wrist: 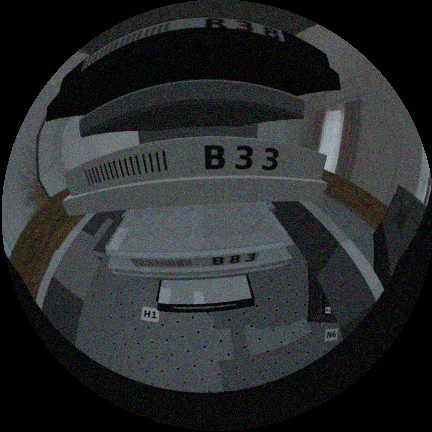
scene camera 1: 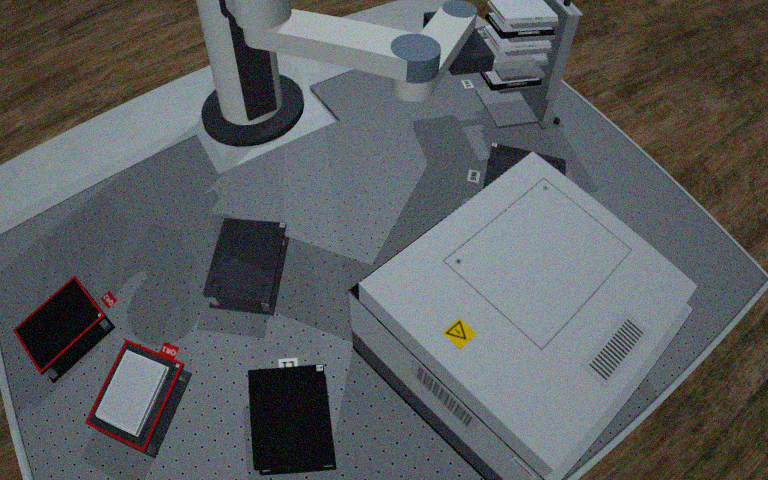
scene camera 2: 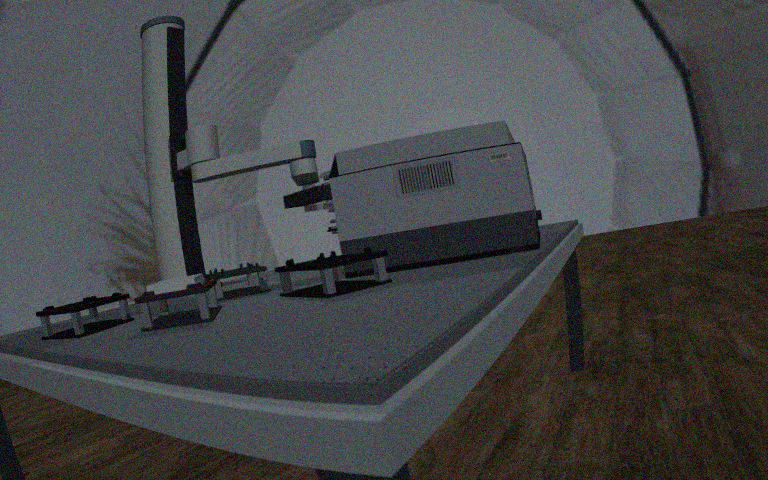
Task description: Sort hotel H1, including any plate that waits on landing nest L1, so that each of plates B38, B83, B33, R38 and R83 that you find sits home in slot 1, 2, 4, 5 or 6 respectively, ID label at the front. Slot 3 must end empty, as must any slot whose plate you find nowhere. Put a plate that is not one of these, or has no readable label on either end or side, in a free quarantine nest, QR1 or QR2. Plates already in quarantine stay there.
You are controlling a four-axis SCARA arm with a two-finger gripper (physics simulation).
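Places are measured from the arm's base along level axes (x right, y ahead, z up), in millimetres.
Where they show: gripper, between the fingertips: (scene camera 1: 522, 46); arm's base, origin of its link: (scene camera 1: 252, 110).
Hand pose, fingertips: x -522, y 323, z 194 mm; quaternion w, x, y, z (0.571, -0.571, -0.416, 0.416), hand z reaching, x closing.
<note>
Things, the pixels of their top centre, and the offset from my fingertips. "spot": a spot on its surface instead.
- Hotel H1, a spot on its surface: (scene camera 1: 559, 67) spot: dz -12, dx -36, dy +85 mm
- Plate B33, centre of its top: (wrist: 192, 136) (scene camera 1: 517, 34) dz +36, dx +18, dy -7 mm
- dark-edged plate, centre of its top: (wrist: 202, 247) (scene camera 1: 509, 71) dz -71, dx +18, dy -7 mm
- light plate, centre of its top: (wrist: 192, 46) (scene camera 1: 523, 6) dz +107, dx +18, dy -7 mm
- Landing nest L1, centre of its top: (scene camera 1: 288, 414) (scene camera 2: 326, 253) dz -121, dx +783, dy +390 mm
- QR1, a spot on its surface: (scene camera 1: 116, 426) spot: dz -125, dx +1043, dy +275 mm
- white plate, centre of its top: (scene camera 2: 176, 279) (scene camera 1: 130, 390) dz -116, dx +994, dy +234 mm
- QR2, centre of its top: (scene camera 2: 82, 299) (scene camera 1: 56, 321) dz -125, dx +1089, dy +35 mm
- large white instrument, centre of its top: (scene camera 1: 547, 285) (scene camera 2: 437, 144) dz +62, dx +422, dy +482 mm
- N6 label, a spot on its surface: (scene camera 1: 473, 176) (wrist: 331, 334) spot: dz -180, dx +224, dy +132 mm
Hotel H1 (scene camera 1: 559, 67) stands at the back right. In the wrist view, plate B83 (wrist: 234, 259) lies level in its third slot from the bottom, label forward. My gripper (wrist: 197, 178) is at that plate, its dark fingers along both sides; it looks shut on it. Plate B33 (wrist: 242, 158) is just above, and the dark plate R38 (wrist: 245, 30) is higher. A dark-edged plate (wrist: 205, 305) lies at the bottom; its label is unreadable here. A light plate (scene camera 1: 521, 10) is on top. Landing nest L1 (scene camera 1: 291, 418) holds no plate. QR1 (scene camera 1: 116, 428) holds a white plate (scene camera 1: 133, 392); QR2 (scene camera 1: 59, 325) is empty.
A large white instrument (scene camera 1: 526, 271) (scene camera 2: 430, 198) fills the right side of the table. A dark nest (scene camera 1: 246, 266) stands near the middle. Another dark nest (scene camera 1: 506, 161), beside the N6 label (scene camera 1: 473, 176) (wrist: 331, 334), is partly behind the instrument.
</note>
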